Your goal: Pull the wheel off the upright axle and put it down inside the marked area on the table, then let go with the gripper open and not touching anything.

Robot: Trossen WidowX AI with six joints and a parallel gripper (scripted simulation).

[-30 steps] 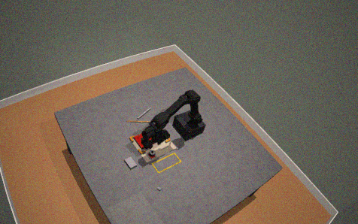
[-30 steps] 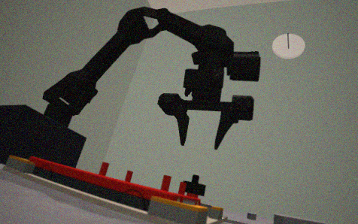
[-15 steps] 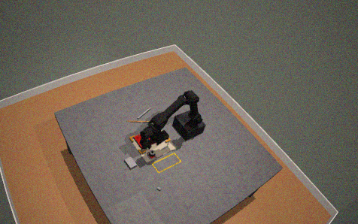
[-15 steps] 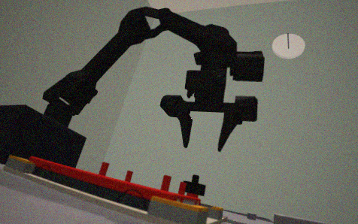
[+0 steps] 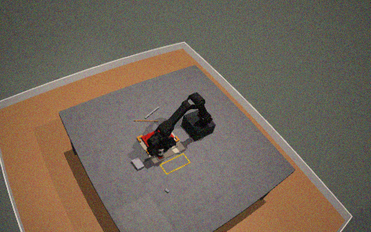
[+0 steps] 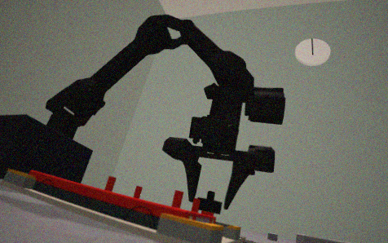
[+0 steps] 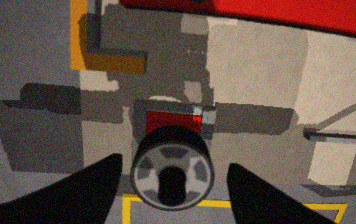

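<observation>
Right now the dark wheel is right at my gripper tip. From my gripper tip the other things lie so: pencil: 80 mm behind, 300 mm to the right, 40 mm below; then grey cube: 110 mm ahead, 240 mm to the left, 30 mm below; then dark axle: right at my gripper tip.
</observation>
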